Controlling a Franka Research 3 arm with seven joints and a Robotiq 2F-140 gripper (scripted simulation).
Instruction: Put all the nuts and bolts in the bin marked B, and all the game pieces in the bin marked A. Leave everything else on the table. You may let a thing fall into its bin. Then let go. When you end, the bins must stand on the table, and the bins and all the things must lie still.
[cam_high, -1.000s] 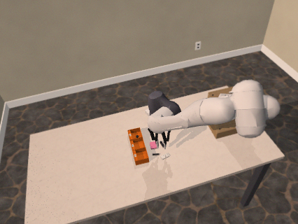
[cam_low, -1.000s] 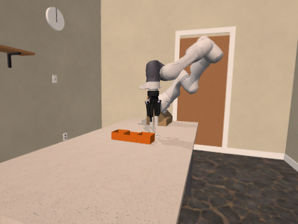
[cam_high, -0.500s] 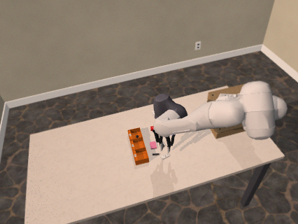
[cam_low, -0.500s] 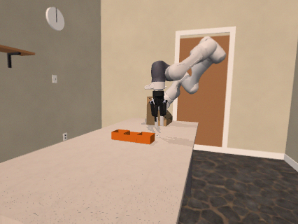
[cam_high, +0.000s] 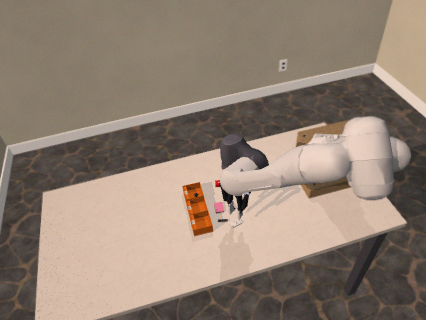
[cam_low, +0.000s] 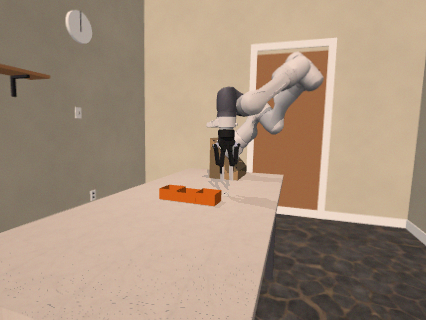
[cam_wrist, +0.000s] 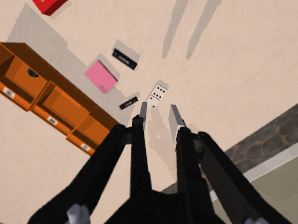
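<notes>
Right now my hand is 10 cm above the white card. Round my hand: pink square (10 cm to the right, 10 cm below, 5 cm ahead); orange bin (15 cm ahead, 11 cm to the right, 8 cm below); black bar (9 cm to the right, 9 cm below).
</notes>
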